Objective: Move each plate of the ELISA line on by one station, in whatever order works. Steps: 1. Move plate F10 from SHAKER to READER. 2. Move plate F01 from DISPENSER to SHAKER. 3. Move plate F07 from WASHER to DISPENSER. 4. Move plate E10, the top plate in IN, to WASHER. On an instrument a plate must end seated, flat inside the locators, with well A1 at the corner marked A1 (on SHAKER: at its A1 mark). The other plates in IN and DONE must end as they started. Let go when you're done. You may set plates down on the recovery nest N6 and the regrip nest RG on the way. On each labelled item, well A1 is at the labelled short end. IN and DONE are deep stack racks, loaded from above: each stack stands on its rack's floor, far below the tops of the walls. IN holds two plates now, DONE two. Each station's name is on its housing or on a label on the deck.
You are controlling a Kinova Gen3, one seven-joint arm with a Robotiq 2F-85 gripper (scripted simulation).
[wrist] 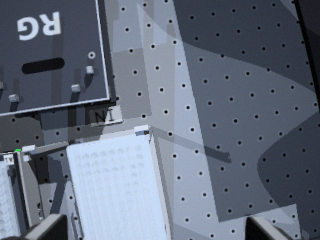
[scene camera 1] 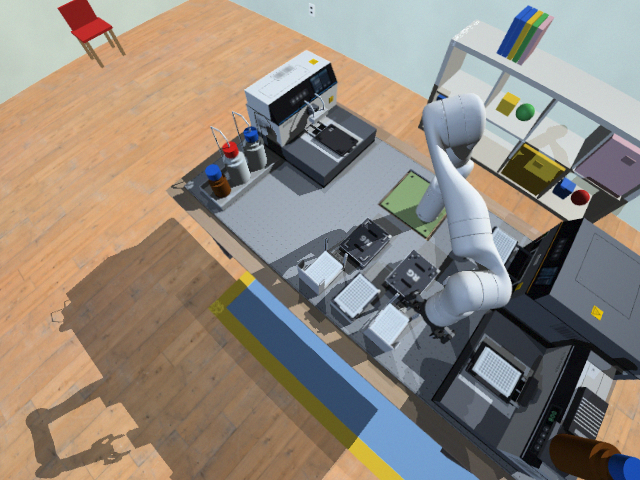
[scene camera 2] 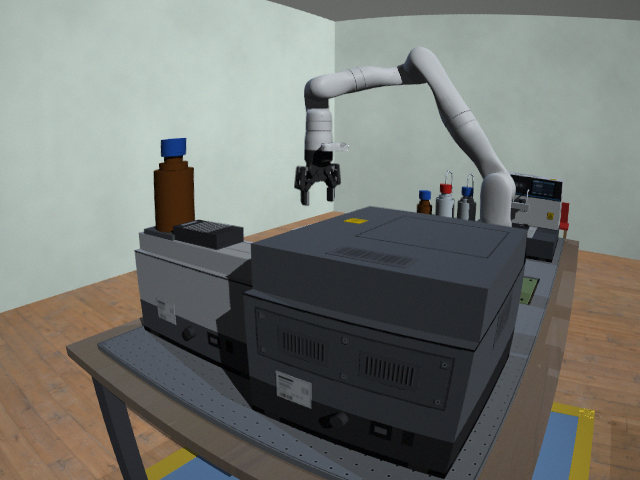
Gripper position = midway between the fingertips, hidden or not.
Note:
I see my gripper (scene camera 2: pixel 318 203).
My gripper is seen too in scene camera 1 (scene camera 1: pixel 420 321).

